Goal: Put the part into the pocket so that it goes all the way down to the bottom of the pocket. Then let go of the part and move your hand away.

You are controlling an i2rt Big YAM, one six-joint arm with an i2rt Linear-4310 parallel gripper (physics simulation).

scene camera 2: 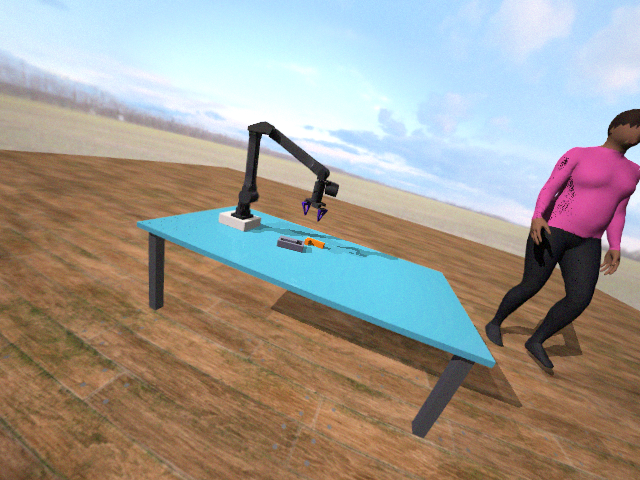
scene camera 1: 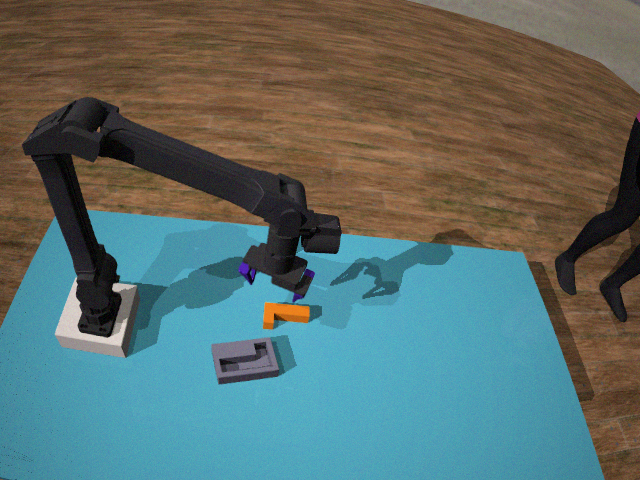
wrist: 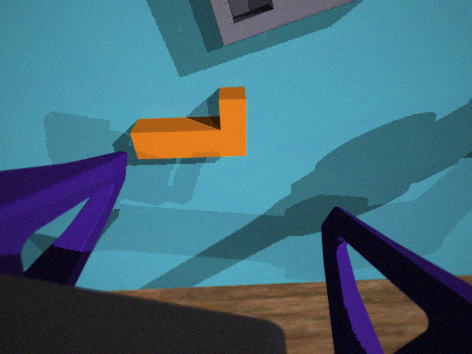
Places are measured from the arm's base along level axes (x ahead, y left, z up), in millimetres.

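Where they show: gripper, fingertip midpoint: (scene camera 2: pixel 311 218) (scene camera 1: pixel 273 291) (wrist: pixel 233 192); arm's base at its link origin: (scene camera 2: pixel 242 216) (scene camera 1: pixel 100 314).
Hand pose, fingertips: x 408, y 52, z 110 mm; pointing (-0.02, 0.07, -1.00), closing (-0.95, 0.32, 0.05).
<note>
Things, the pixels of their top centre, and the offset from my fingertips. "spot": a spot on its surface instead. Level surfaces: height alone.
- orange L-shaped part at its top centre: (wrist: pixel 188 131) (scene camera 1: pixel 286 314) (scene camera 2: pixel 315 241) dx +42, dy +43, dz -137 mm
- grey block at its top centre: (scene camera 1: pixel 244 356) (scene camera 2: pixel 291 240) dx -49, dy -94, dz -130 mm
- block's pocket at a spot on its surface: (scene camera 1: pixel 248 362) spot: dx -40, dy -91, dz -161 mm
- blue table at its surface level: dz -166 mm
The orange L-shaped part (scene camera 1: pixel 292 313) (scene camera 2: pixel 314 242) (wrist: pixel 232 135) lies flat on the table, apart from the grey block (scene camera 1: pixel 232 351) (scene camera 2: pixel 292 245) (wrist: pixel 290 10). The block's pocket (scene camera 1: pixel 248 362) faces up and is empty in scene camera 1; the wrist view shows one corner of the block at the top. My gripper (scene camera 1: pixel 273 291) (scene camera 2: pixel 312 217) (wrist: pixel 233 192) is open with nothing between its purple fingers. It hangs above the table, on the side of the part away from the block. In the wrist view the left fingertip appears close to the end of the part's long arm.
The blue table (scene camera 1: pixel 413 361) (scene camera 2: pixel 361 289) carries the arm's pale base block (scene camera 1: pixel 90 343) (scene camera 2: pixel 238 222) at its left end. The table's edge shows low in the wrist view. A person in a pink top (scene camera 2: pixel 594 180) stands on the floor beyond the table's right end.
</note>
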